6 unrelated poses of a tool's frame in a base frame.
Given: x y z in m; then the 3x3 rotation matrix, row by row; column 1 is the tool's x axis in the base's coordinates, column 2 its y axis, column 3 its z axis. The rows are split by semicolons.
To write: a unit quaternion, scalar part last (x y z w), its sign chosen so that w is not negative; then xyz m. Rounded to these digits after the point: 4 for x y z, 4 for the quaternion.
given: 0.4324, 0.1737, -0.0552; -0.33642, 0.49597, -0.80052; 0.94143, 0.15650, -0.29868; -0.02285, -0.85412, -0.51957
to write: -0.5066, -0.7093, 0.4063, 0.2741, 0.4324, 0.1737, -0.0552
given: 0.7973, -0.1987, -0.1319; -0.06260, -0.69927, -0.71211; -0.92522, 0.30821, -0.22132; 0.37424, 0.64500, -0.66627
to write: 0.5691, -0.7136, -0.1484, 0.3806, 0.7973, -0.1987, -0.1319
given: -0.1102, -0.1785, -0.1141; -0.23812, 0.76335, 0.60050; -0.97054, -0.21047, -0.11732; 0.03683, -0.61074, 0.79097
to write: -0.2129, 0.2433, -0.7483, 0.5793, -0.1102, -0.1785, -0.1141
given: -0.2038, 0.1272, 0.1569; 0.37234, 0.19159, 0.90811; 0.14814, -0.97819, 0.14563; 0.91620, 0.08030, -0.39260
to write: -0.8281, -0.1026, -0.5507, 0.0197, -0.2038, 0.1272, 0.1569
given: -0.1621, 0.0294, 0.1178; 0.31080, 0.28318, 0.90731; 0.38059, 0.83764, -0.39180; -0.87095, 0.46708, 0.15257
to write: 0.2831, 0.5861, 0.0321, 0.7585, -0.1621, 0.0294, 0.1178
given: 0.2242, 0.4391, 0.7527; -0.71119, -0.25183, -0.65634; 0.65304, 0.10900, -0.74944; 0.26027, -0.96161, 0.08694
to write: -0.1524, -0.6583, 0.6498, 0.3481, 0.2242, 0.4391, 0.7527
